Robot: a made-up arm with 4 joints.
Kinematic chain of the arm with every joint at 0, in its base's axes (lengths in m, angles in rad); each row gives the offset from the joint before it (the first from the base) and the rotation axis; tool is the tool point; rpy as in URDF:
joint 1: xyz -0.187 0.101 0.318 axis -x
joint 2: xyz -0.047 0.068 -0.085 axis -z
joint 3: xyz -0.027 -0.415 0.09 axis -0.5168 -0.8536 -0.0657
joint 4: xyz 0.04 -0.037 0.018 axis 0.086 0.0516 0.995
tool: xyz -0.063 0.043 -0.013 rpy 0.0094 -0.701 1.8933
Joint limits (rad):
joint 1: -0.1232..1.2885
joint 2: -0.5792..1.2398
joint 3: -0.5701..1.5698
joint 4: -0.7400..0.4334
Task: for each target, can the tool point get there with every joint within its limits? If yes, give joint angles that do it. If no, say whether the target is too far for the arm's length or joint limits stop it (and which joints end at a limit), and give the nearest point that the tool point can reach.
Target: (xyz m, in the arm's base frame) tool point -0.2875 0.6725 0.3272
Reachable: no: joint limits stop it (at a limit: joint 1, joint 2, joint 3) | nearest point -0.6111 0.1056 0.3551 | short by 0.653 m
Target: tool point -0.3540 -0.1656 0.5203
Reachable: yes | joints 0.6285 0.1570 0.1719 0.1257
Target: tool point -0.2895 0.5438 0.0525
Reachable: no: joint limits stop it (at a limit: joint 1, joint 2) | nearest point -0.6157 0.1074 0.3524 | short by 0.622 m
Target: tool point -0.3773 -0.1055 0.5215
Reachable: yes | joints 0.7486 0.3258 -0.2090 -0.5053
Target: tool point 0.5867 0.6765 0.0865
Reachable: no: too far | nearest point -0.0276 0.0388 0.5621 | short by 1.005 m
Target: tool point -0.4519 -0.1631 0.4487
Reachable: yes | joints 0.5161 0.4373 1.3408 0.1119
